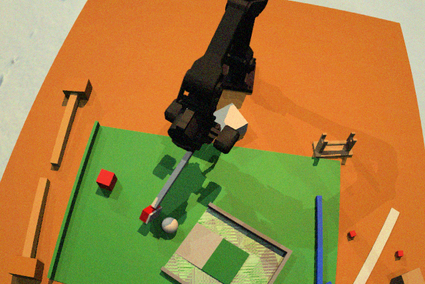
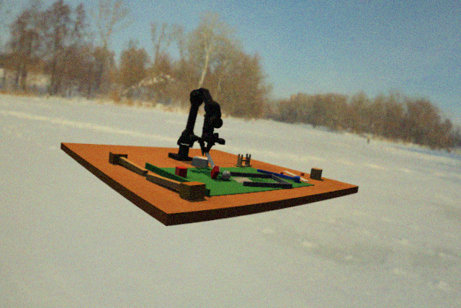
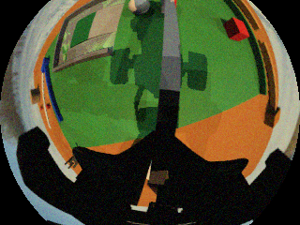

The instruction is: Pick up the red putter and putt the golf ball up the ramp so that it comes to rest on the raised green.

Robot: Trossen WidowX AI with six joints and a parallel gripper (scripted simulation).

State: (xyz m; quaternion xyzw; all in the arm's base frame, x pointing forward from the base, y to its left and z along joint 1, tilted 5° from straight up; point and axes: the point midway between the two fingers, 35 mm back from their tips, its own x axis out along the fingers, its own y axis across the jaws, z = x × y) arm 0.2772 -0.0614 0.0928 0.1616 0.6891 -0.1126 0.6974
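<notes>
The grey-white cube is 10 cm behind my gripper tip, 6 cm to the left of it and 5 cm below it. Round my gripper tip: white golf ball: 23 cm ahead, 5 cm below, 3 cm to the right; then small stand: 38 cm to the left, 8 cm behind, 4 cm below; then red cube: 23 cm to the right, 14 cm ahead, 5 cm below.
</notes>
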